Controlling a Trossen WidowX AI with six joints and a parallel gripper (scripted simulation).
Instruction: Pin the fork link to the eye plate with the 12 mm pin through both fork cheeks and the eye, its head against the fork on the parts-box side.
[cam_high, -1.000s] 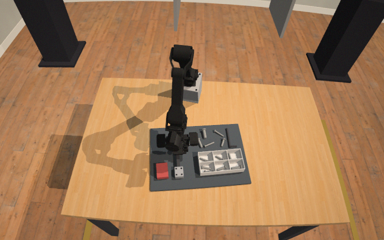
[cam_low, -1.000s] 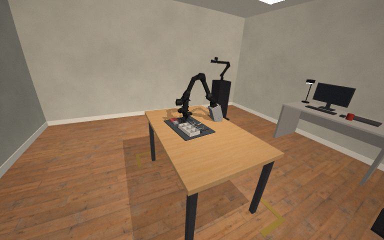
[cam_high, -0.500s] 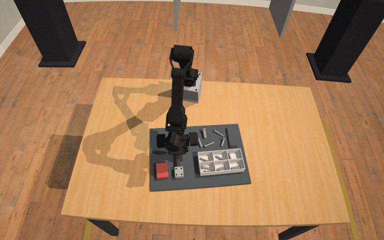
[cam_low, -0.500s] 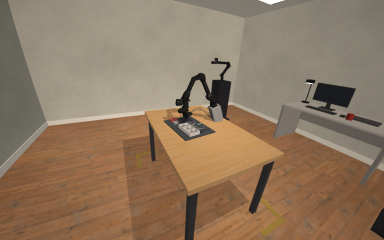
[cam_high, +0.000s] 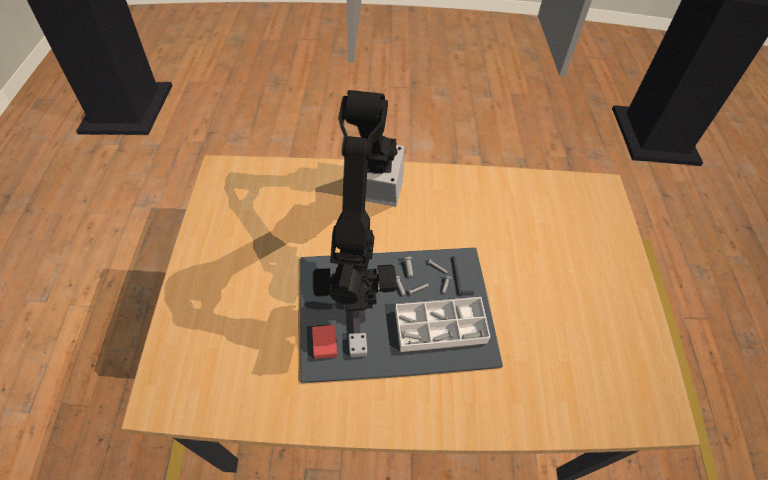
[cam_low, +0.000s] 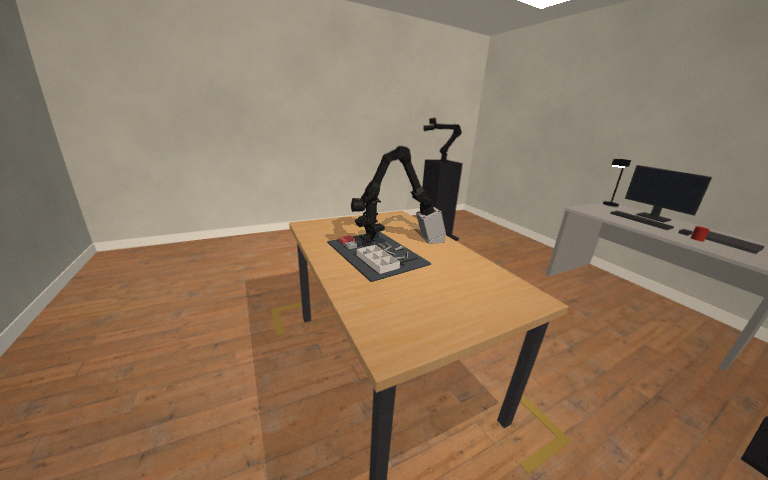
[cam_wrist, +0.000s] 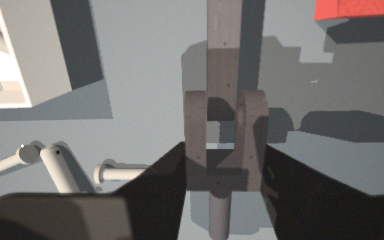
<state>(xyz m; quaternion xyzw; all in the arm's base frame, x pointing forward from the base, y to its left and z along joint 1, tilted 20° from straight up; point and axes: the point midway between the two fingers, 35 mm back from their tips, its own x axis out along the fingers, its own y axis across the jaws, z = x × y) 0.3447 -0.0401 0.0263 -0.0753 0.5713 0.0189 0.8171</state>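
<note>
Right now the dark eye plate bar is 4 cm ahead of my hand and 5 cm below it. The rest, counted from my hand: pale pin 5 cm behind, 11 cm to the left, 6 cm below; light grey block 11 cm ahead, 1 cm to the left, 5 cm below; red block 11 cm ahead, 6 cm to the right, 5 cm below.
</note>
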